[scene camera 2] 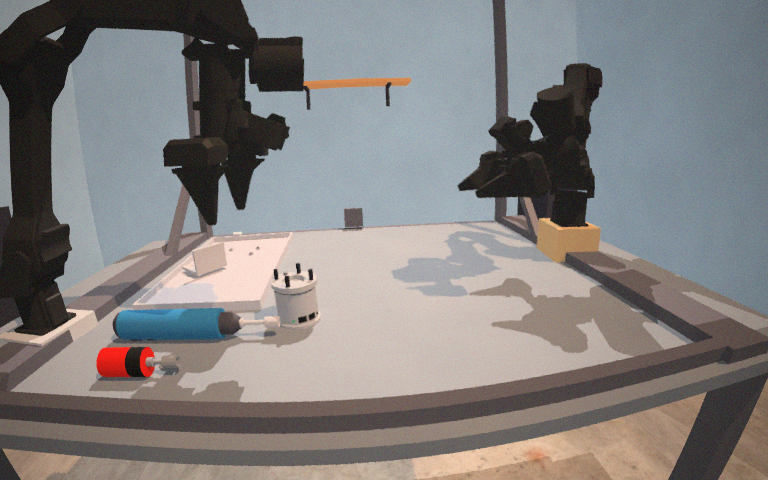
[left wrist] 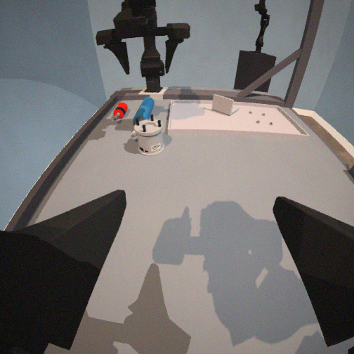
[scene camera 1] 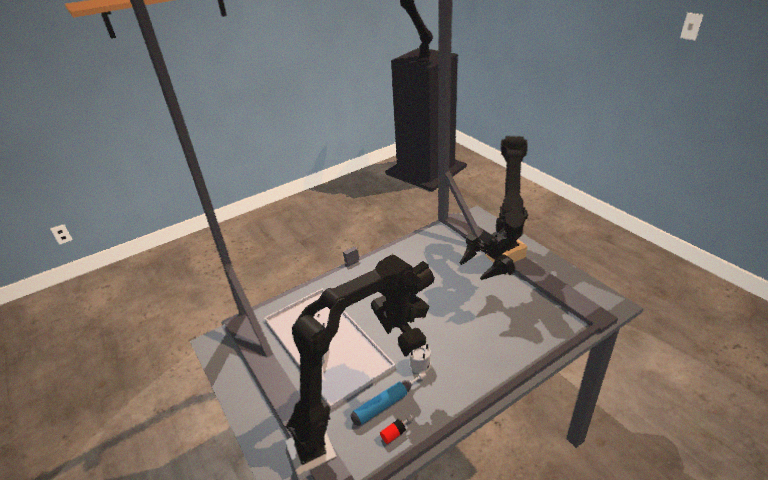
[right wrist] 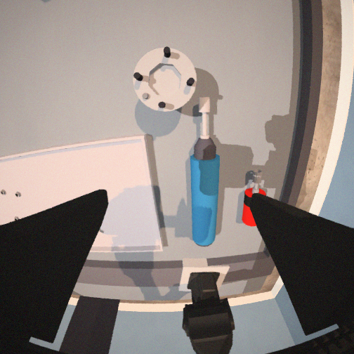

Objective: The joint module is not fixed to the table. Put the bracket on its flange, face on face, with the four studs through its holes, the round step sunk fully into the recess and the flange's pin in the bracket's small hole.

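Where they show: left gripper, fingertip midpoint: [scene camera 2: 466, 191] [scene camera 1: 470, 271]; right gripper, fingertip midpoint: [scene camera 2: 227, 216] [scene camera 1: 397, 344]; left arm's base at its link origin: [scene camera 2: 568, 223]; right arm's base at its link origin: [scene camera 2: 46, 323] [scene camera 1: 310, 448].
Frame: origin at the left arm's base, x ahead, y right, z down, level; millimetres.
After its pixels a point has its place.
The white joint module [scene camera 1: 420, 362] @(x 525, y -275, z 23 mm) [scene camera 2: 296, 306] @(x 505, y -278, z 35 mm) [left wrist: 150, 142] [right wrist: 177, 100] stands upright on the table, flange up. Four black studs, a central recess and a small pin show on its flange in the right wrist view. The pale bracket [scene camera 2: 209, 259] @(x 735, y -79, z 34 mm) [left wrist: 223, 104] stands tilted in the white tray [scene camera 2: 237, 295] @(x 636, y -180, z 64 mm) [left wrist: 200, 131] [right wrist: 135, 141]; a finger mostly hides it in the right wrist view. My right gripper [scene camera 2: 227, 215] @(x 589, y -267, z -86 mm) [left wrist: 146, 73] [right wrist: 180, 198] is open and empty, high above the tray side. My left gripper [scene camera 1: 474, 269] @(x 258, y -133, z -88 mm) [scene camera 2: 468, 191] @(x 258, y -133, z -88 mm) [left wrist: 202, 201] is open and empty, far from module and bracket.
A blue screwdriver-like tool [scene camera 1: 380, 403] @(x 682, y -329, z 31 mm) [scene camera 2: 169, 323] @(x 667, y -333, z 37 mm) [right wrist: 204, 200] lies with its tip close beside the module's base. A shorter red tool [scene camera 1: 390, 432] @(x 698, y -413, z 36 mm) [scene camera 2: 116, 362] @(x 687, y -419, z 42 mm) [left wrist: 120, 109] lies near the table's edge. Several small nuts lie in the tray. A small dark block [scene camera 1: 351, 256] @(x 487, y 271, z 30 mm) [scene camera 2: 352, 217] @(x 485, y 270, z 35 mm) stands at the back edge.
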